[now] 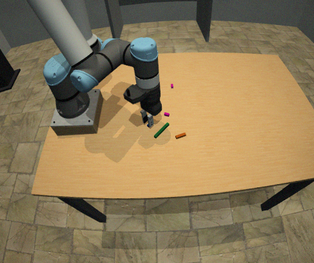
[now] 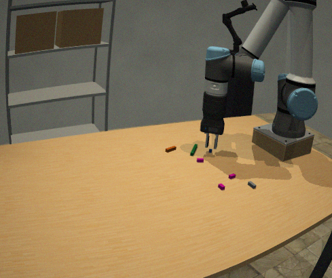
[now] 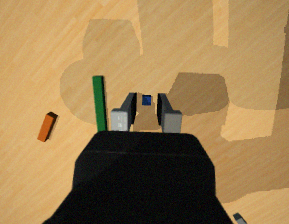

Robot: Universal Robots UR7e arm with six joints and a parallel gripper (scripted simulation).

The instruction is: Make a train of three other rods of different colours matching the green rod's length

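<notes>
Now: the blue rod 30 mm below my hand. Round my hand: grey rod 50 mm ahead, 250 mm to the left, 30 mm below; then orange rod 110 mm ahead, 70 mm to the right, 30 mm below; then green rod 50 mm ahead, 30 mm to the right, 30 mm below.
</notes>
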